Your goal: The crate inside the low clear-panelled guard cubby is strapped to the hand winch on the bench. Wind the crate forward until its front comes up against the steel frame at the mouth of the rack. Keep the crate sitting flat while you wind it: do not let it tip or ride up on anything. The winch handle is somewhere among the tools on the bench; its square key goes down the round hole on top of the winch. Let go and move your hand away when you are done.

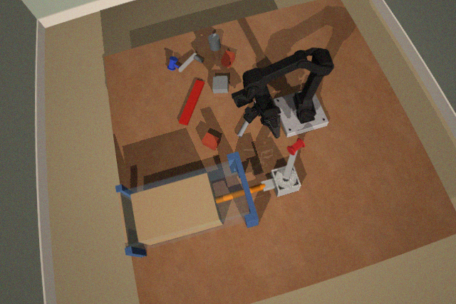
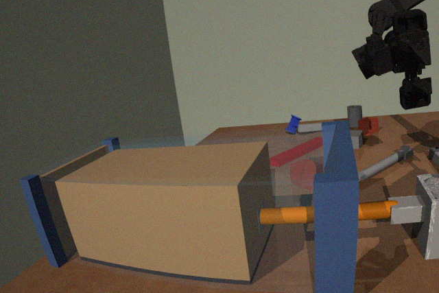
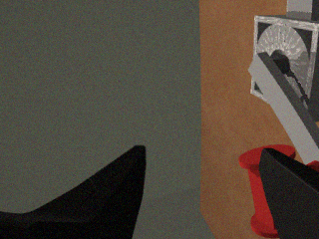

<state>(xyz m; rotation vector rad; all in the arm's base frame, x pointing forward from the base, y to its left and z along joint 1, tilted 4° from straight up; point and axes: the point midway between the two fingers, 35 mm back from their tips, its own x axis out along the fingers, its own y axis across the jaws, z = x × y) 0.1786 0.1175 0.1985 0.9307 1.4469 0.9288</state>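
Now: the winch handle 11 cm below my gripper tip, 6 cm to the left of it and 4 cm behind it. Also, from my gripper tip: red knob (8 cm below, 6 cm behind, 3 cm to the left); then grey winch (19 cm below, 11 cm to the left, 2 cm behind); then blue frame (16 cm ahead, 12 cm to the left, 12 cm below).
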